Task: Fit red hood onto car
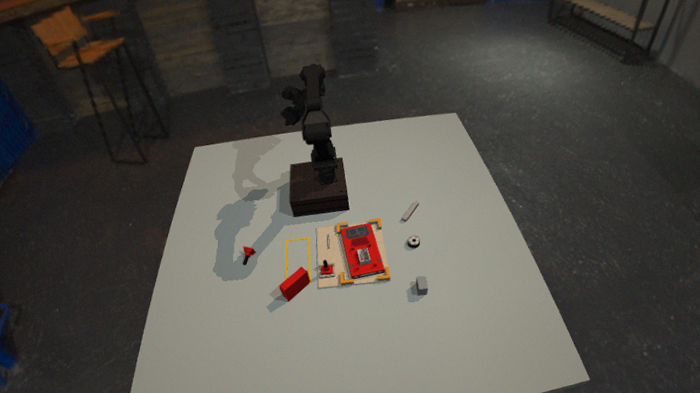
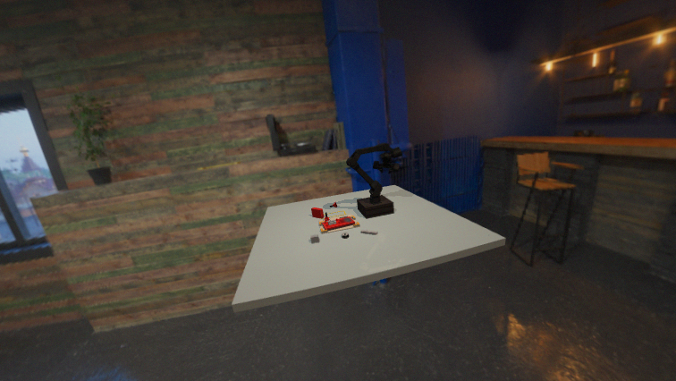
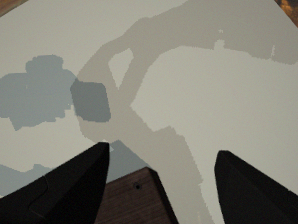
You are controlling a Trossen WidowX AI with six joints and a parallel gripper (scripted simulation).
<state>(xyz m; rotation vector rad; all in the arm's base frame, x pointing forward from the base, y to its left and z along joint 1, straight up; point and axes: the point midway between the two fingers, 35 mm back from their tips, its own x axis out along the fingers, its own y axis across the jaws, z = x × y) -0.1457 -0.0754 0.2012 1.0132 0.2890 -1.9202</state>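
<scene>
Now: the red hood 550 mm ahead of my gripper tip, 90 mm to the right of it and 220 mm below it. From my gripper tip the other things lie so: grey engine block 500 mm ahead, 140 mm to the left, 230 mm below; grey bar 340 mm ahead, 360 mm to the left, 250 mm below; tan jig board 460 mm ahead, 120 mm to the left, 250 mm below.
</scene>
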